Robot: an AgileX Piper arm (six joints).
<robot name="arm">
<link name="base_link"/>
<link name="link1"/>
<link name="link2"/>
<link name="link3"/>
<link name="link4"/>
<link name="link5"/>
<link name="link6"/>
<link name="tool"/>
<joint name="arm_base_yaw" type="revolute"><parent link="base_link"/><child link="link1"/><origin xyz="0 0 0.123" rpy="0 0 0"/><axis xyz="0 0 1"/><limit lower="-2.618" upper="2.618"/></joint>
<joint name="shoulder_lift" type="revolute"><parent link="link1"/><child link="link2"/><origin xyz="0 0 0" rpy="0 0 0"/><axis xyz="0 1 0"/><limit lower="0" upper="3.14"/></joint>
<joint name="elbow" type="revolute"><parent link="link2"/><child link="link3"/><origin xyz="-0.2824 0 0.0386" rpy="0 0 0"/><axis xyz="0 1 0"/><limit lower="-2.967" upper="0"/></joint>
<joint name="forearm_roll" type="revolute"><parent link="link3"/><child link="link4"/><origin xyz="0.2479 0 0.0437" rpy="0 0 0"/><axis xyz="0.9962 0 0.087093"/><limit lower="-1.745" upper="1.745"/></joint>
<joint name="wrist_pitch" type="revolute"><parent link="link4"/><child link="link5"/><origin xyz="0 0 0" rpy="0 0 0"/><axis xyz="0 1 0"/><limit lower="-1.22" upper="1.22"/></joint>
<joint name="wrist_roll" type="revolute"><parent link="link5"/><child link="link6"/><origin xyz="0.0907 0 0.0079" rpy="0 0 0"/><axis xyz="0.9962 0 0.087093"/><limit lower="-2.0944" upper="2.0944"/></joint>
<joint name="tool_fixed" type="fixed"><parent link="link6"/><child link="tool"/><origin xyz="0 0 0" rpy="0 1.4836 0"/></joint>
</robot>
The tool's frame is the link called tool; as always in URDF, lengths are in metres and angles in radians.
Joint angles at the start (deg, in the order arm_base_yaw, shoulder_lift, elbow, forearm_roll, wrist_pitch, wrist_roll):
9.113, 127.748, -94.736, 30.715, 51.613, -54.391
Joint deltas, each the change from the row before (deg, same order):
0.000, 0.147, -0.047, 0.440, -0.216, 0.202
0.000, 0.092, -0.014, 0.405, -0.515, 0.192
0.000, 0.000, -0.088, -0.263, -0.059, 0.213
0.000, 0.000, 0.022, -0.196, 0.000, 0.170
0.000, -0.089, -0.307, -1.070, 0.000, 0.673
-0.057, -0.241, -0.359, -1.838, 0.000, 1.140
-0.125, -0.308, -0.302, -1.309, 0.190, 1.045
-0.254, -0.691, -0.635, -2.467, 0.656, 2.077
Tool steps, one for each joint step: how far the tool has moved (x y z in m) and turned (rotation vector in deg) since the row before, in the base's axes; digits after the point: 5 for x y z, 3 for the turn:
0.00059, 0.00046, -0.00068, 0.379, 0.057, -0.484
0.00093, 0.00031, -0.00036, 0.318, -0.237, -0.597
0.00033, -0.00026, 0.00025, -0.184, -0.082, -0.091
-0.00009, -0.00022, -0.00021, -0.144, 0.068, -0.058
0.00078, -0.00102, 0.00148, -0.750, -0.253, -0.095
0.00092, -0.00232, 0.00255, -1.304, -0.381, -0.227
0.00060, -0.00228, 0.00311, -0.844, -0.201, -0.395
0.00080, -0.00444, 0.00704, -1.543, -0.272, -0.804

